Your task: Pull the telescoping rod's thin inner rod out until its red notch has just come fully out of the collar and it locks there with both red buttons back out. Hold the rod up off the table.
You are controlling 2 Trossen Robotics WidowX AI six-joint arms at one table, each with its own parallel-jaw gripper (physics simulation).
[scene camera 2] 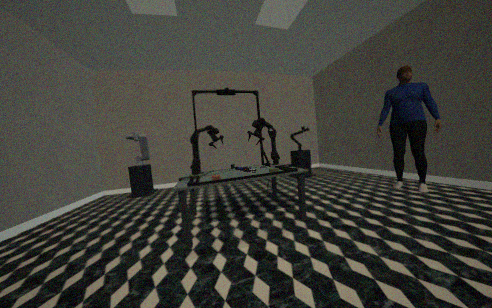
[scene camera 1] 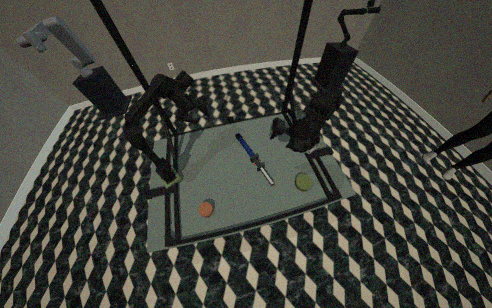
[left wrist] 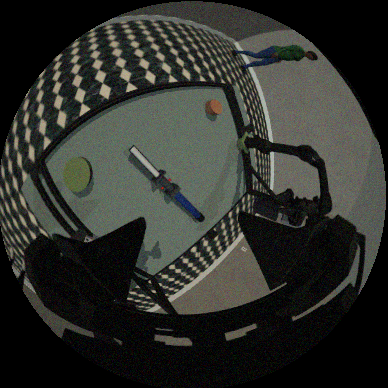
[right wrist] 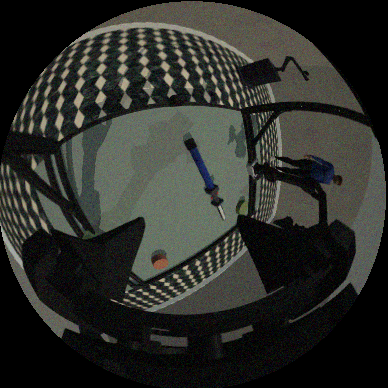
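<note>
The telescoping rod (scene camera 1: 245,146) (left wrist: 187,204) (right wrist: 201,168) lies flat on the table (scene camera 1: 225,200) (left wrist: 175,120), slanted near its middle. It has a blue section with a black end, a dark collar (scene camera 1: 256,161) (left wrist: 165,184) (right wrist: 213,194) and a white section (scene camera 1: 267,176) (left wrist: 144,161) (right wrist: 221,213). Small red spots show on both sides of the collar in the left wrist view; the red notch cannot be made out. My left gripper (scene camera 1: 281,140) (scene camera 2: 249,137) (left wrist: 192,219) is open and empty, above the table's back right. My right gripper (scene camera 2: 218,142) (right wrist: 191,221) is open and empty, above the back left. Both are apart from the rod.
A green disc (scene camera 1: 303,182) (left wrist: 77,174) (right wrist: 242,206) lies right of the rod in scene camera 1. An orange round piece (scene camera 1: 205,209) (scene camera 2: 215,177) (left wrist: 214,107) (right wrist: 160,261) lies at the front left. Dark frame posts rise behind the table. A person (scene camera 2: 409,105) stands at the right.
</note>
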